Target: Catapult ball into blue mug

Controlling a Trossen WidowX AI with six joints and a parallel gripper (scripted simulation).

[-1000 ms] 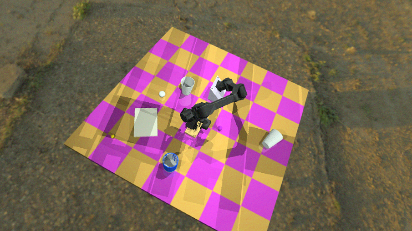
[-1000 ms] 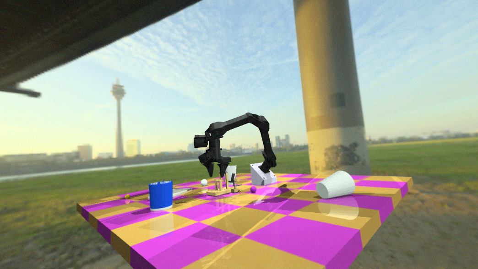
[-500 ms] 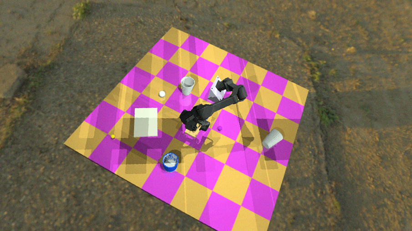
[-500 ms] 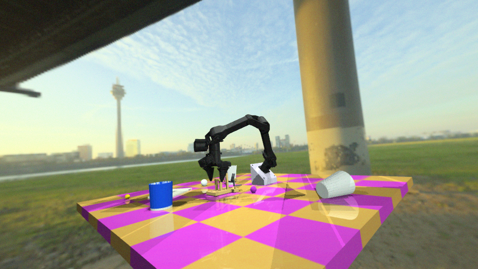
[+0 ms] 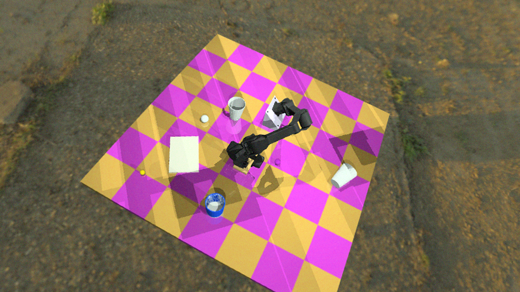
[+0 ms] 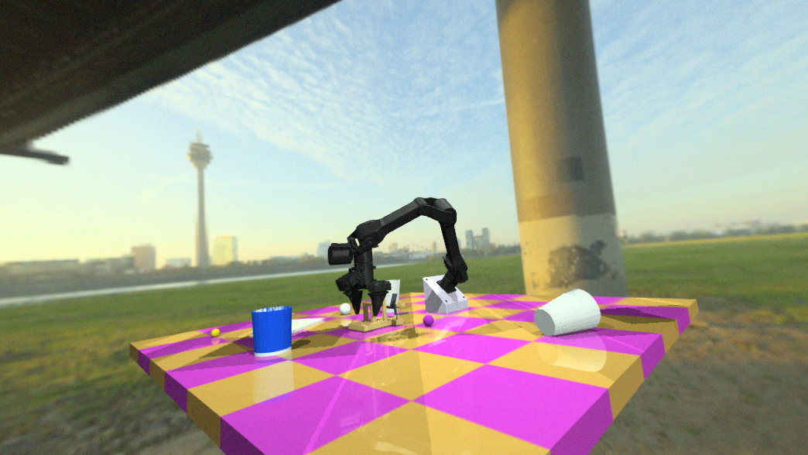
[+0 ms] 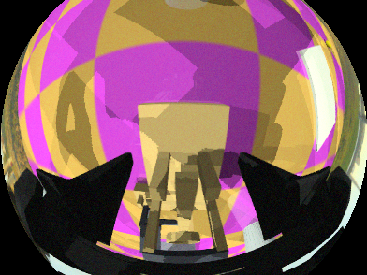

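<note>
Right now the purple ball is 17 cm to the left of my gripper tip, 9 cm behind it and 2 cm below it. Also, from my gripper tip: blue mug (28 cm ahead, 4 cm to the right, 1 cm below); then wooden catapult (6 cm behind, 3 cm to the left, 1 cm above); then white slab (31 cm to the right, 6 cm ahead, 3 cm below).
</note>
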